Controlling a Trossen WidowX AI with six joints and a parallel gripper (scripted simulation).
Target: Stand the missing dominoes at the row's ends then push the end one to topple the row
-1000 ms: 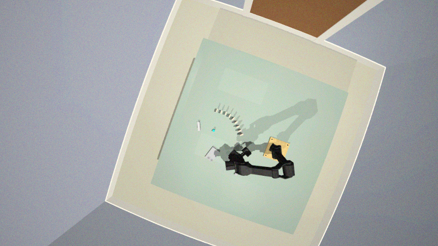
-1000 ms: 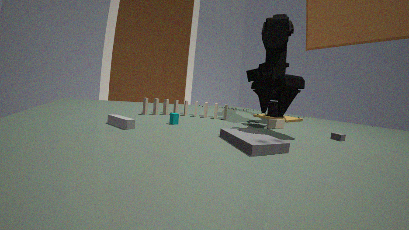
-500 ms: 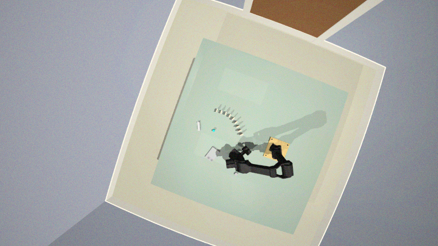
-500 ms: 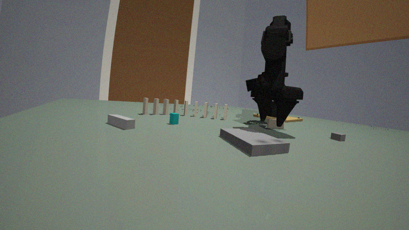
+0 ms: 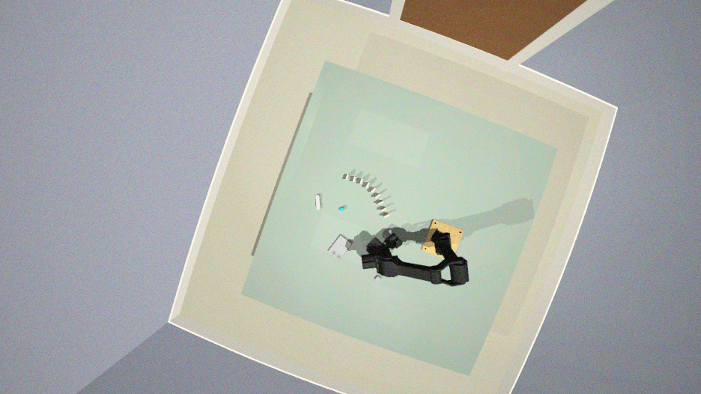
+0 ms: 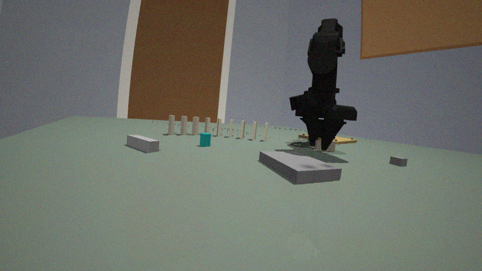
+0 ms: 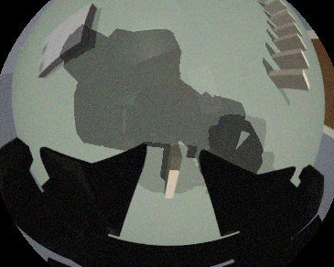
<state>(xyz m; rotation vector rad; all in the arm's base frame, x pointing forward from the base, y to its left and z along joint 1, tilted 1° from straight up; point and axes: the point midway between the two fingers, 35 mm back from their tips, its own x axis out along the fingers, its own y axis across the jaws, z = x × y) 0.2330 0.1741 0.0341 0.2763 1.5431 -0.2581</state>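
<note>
Right now my gripper tip is 17 cm short of the flat grey slab and 11 cm to the right of it. The rest, counted from my gripper tip: grey bar 38 cm ahead, 3 cm to the right; small grey block 16 cm to the left, 7 cm behind; teal cube 26 cm ahead, 6 cm to the right, 1 cm above.
</note>
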